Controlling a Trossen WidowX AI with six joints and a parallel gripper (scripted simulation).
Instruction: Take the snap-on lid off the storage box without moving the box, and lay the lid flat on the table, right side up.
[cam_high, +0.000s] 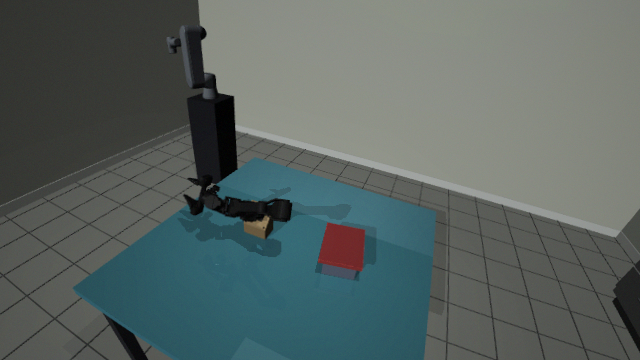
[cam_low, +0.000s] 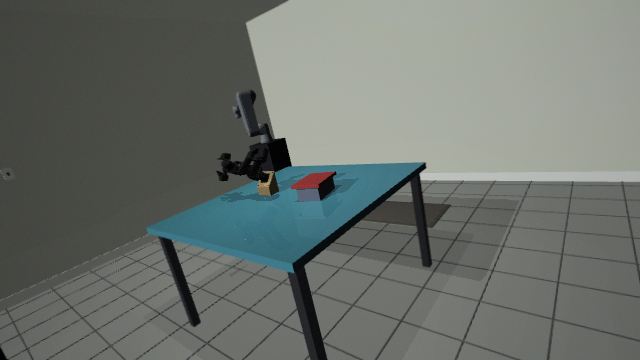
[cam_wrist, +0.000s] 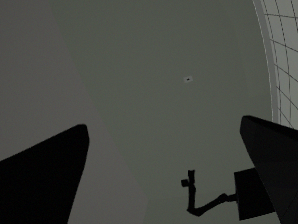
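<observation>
My gripper tip is now 72 cm short of the lid, 12 cm to the right of it and 16 cm above it. Also, from my gripper tip: storage box (72 cm ahead, 12 cm to the left, 21 cm below).
</observation>
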